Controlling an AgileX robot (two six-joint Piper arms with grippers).
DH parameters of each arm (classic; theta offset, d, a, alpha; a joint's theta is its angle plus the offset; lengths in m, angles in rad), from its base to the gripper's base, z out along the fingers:
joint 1: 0 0.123 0 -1.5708
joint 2: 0.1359 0 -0.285 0
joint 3: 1.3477 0 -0.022 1.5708
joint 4: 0 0.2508 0 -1.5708
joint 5: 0 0 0.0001 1.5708
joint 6: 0 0.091 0 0
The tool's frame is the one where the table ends.
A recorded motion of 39 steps. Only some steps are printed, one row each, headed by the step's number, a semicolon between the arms.
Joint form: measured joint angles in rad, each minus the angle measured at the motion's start. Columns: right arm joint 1, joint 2, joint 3, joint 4, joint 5, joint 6; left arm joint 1, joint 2, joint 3, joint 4, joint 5, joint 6.
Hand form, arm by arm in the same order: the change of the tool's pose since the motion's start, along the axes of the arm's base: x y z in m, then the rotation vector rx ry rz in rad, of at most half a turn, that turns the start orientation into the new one. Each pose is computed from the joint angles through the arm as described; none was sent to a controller.
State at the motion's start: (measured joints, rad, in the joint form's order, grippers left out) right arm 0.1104 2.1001 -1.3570 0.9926 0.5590 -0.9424; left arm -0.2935 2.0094 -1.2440 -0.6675 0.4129 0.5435
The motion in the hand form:
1: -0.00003 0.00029 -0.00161 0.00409 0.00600 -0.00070; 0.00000 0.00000 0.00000 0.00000 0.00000 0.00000
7: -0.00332 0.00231 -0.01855 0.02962 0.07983 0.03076; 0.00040 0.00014 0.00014 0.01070 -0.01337 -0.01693
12: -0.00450 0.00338 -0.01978 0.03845 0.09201 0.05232; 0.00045 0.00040 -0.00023 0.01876 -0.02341 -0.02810
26: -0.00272 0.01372 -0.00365 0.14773 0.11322 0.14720; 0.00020 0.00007 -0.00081 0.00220 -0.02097 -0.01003
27: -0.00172 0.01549 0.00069 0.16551 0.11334 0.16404; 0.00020 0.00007 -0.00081 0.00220 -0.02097 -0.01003
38: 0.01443 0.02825 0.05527 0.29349 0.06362 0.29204; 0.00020 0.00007 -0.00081 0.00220 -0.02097 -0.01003
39: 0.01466 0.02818 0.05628 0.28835 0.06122 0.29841; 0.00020 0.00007 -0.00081 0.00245 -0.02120 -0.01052
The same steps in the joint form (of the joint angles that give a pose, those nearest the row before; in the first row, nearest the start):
1: 0.0000 0.0040 0.0000 0.0042 0.0028 0.0000; 0.0000 0.0000 0.0000 0.0000 0.0000 0.0000
7: -0.0032 0.0436 0.0000 0.0084 0.0599 0.0000; 0.0000 0.0000 0.0000 0.0000 -0.0049 0.0236
12: -0.0041 0.0482 -0.0024 0.0098 0.0848 -0.0094; 0.0000 0.0000 0.0023 -0.0023 -0.0112 0.0427
26: -0.0057 0.0516 -0.0593 0.0638 0.2405 -0.0382; 0.0000 0.0000 0.0074 -0.0319 -0.0192 0.0484
27: -0.0057 0.0516 -0.0743 0.0693 0.2678 -0.0383; 0.0000 0.0000 0.0074 -0.0319 -0.0192 0.0484
38: -0.0057 0.0516 -0.2697 0.0972 0.4787 0.0074; 0.0000 0.0000 0.0074 -0.0319 -0.0192 0.0484
39: -0.0057 0.0516 -0.2750 0.0903 0.4826 0.0074; 0.0000 0.0000 0.0074 -0.0319 -0.0192 0.0490

